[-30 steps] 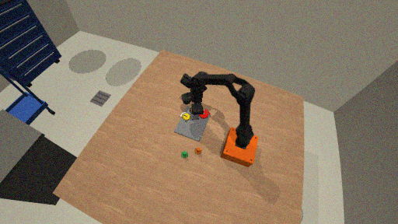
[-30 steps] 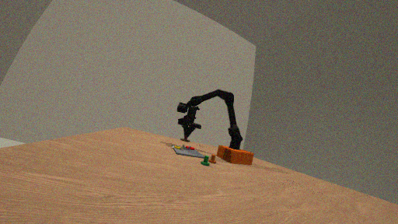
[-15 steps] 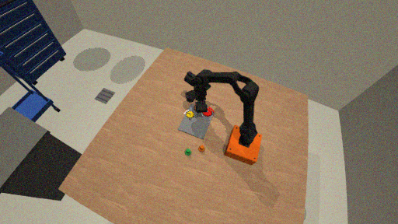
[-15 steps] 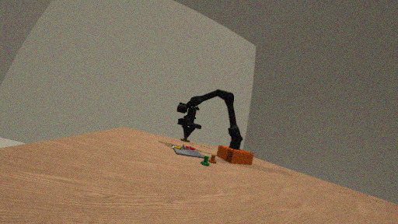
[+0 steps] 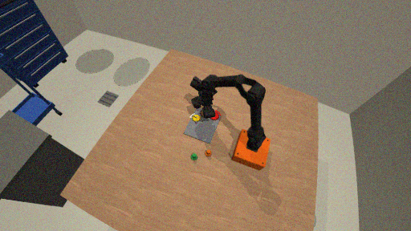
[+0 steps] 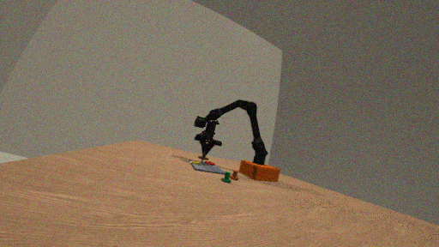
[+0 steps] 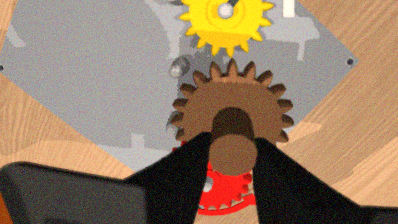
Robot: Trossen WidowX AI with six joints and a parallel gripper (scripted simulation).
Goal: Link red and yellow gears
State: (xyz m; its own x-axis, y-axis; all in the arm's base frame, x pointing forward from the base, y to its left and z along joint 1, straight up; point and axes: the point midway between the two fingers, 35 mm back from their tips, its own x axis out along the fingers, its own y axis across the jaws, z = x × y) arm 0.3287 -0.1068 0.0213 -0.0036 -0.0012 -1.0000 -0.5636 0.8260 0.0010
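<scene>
My gripper tip is 5 cm above the yellow gear, 4 cm to the right of it and 4 cm short of it. Also, from my gripper tip: red gear: 5 cm below, 5 cm behind, 2 cm to the right; brown gear: 1 cm below; small orange gear: 22 cm to the left, 11 cm behind, 5 cm below.
</scene>
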